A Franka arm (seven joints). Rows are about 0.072 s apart.
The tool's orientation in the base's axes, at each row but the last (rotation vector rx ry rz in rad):
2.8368, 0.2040, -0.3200
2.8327, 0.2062, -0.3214
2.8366, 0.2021, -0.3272
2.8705, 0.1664, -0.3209
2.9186, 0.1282, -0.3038
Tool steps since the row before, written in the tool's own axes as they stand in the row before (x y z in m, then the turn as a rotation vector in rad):
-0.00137, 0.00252, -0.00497, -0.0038, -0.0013, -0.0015
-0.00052, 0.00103, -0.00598, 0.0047, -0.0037, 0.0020
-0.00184, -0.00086, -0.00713, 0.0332, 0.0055, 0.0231
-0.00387, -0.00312, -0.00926, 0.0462, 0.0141, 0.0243
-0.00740, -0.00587, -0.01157, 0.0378, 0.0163, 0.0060
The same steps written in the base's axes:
0.00009, -0.00111, 0.00563, -0.0036, 0.0013, 0.0020
0.00086, 0.00072, 0.00599, 0.0035, 0.0034, -0.0040
-0.00047, 0.00268, 0.00689, 0.0283, -0.0084, -0.0282
-0.00231, 0.00505, 0.00892, 0.0418, -0.0159, -0.0304
-0.00559, 0.00768, 0.01152, 0.0374, -0.0147, -0.0106

